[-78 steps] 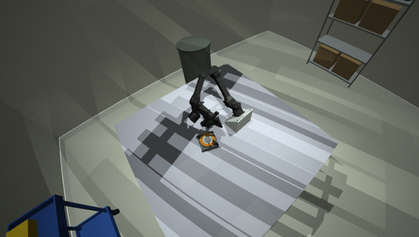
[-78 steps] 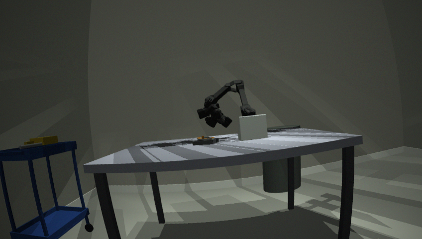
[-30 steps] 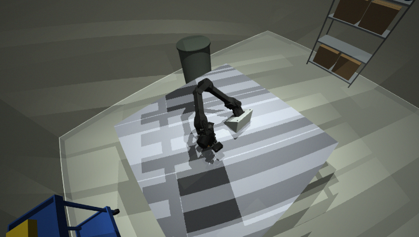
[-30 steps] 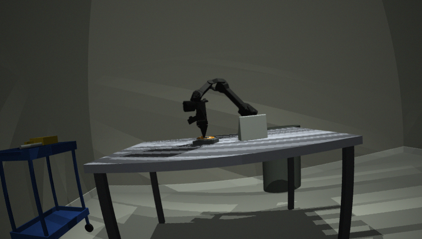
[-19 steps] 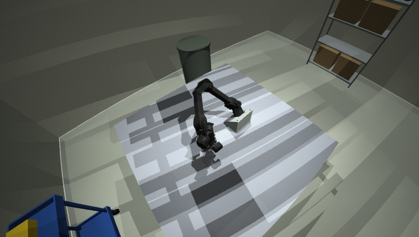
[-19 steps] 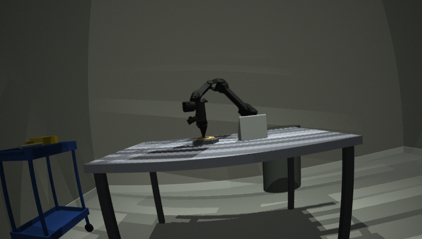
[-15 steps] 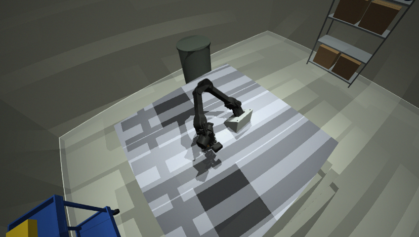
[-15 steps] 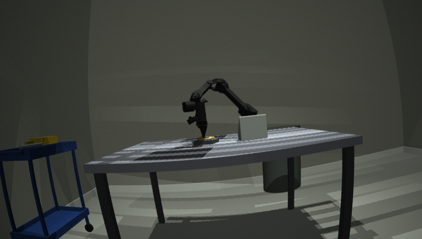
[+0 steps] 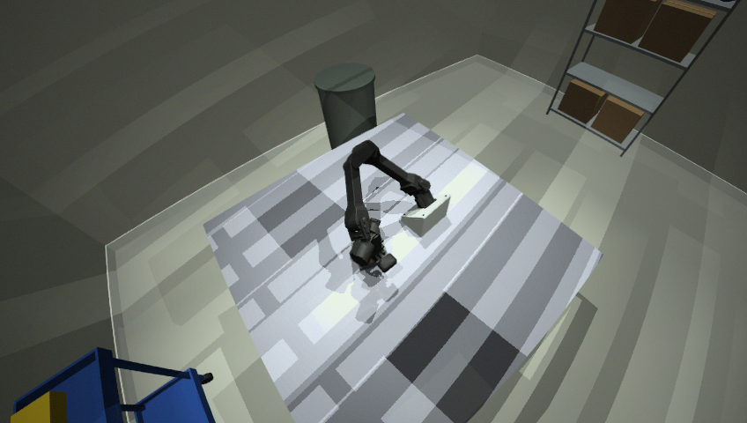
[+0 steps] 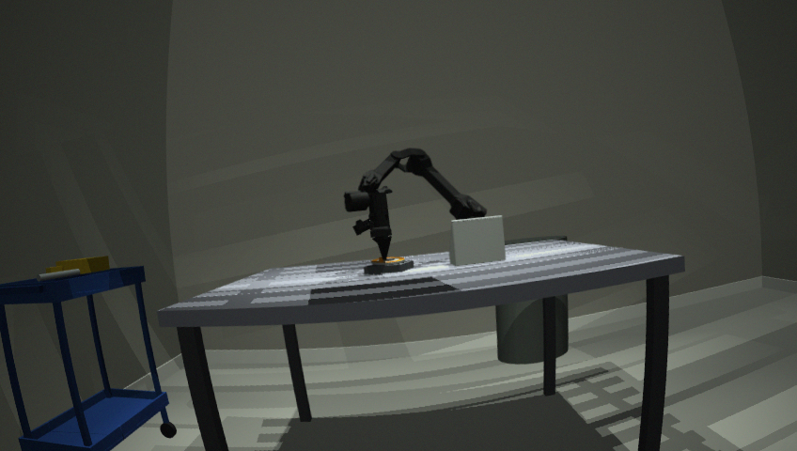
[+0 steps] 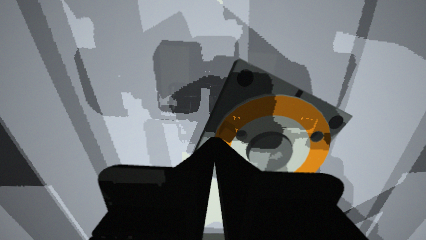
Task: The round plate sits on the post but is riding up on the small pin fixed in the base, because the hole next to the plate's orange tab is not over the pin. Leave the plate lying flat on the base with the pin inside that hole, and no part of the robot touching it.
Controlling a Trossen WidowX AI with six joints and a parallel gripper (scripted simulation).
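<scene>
My gripper tip is 3 cm to the left of the round plate. Also, from my gripper tip: square base: 5 cm to the right, 2 cm below, 1 cm behind.
</scene>
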